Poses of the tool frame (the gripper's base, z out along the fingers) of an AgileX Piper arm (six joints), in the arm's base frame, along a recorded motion.
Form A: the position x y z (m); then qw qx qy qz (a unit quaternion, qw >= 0).
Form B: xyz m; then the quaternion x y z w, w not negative. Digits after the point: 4 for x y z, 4 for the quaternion.
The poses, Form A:
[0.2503 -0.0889 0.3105 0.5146 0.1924 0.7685 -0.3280]
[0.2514 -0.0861 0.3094 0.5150 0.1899 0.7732 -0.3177]
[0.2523 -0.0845 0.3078 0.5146 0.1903 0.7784 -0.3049]
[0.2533 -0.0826 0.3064 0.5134 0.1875 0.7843 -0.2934]
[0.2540 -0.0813 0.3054 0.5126 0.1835 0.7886 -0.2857]
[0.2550 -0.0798 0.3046 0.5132 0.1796 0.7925 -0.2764]
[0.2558 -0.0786 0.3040 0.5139 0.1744 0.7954 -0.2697]
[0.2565 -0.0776 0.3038 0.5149 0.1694 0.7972 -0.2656]
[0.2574 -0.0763 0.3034 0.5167 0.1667 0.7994 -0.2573]
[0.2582 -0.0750 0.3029 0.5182 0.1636 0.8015 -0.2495]
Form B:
[0.2503 -0.0889 0.3105 0.1924 0.7685 -0.3280 0.5146]
[0.2514 -0.0861 0.3094 0.1899 0.7732 -0.3177 0.5150]
[0.2523 -0.0845 0.3078 0.1903 0.7784 -0.3049 0.5146]
[0.2533 -0.0826 0.3064 0.1875 0.7843 -0.2934 0.5134]
[0.2540 -0.0813 0.3054 0.1835 0.7886 -0.2857 0.5126]
[0.2550 -0.0798 0.3046 0.1796 0.7925 -0.2764 0.5132]
[0.2558 -0.0786 0.3040 0.1744 0.7954 -0.2697 0.5139]
[0.2565 -0.0776 0.3038 0.1694 0.7972 -0.2656 0.5149]
[0.2574 -0.0763 0.3034 0.1667 0.7994 -0.2573 0.5167]
[0.2582 -0.0750 0.3029 0.1636 0.8015 -0.2495 0.5182]

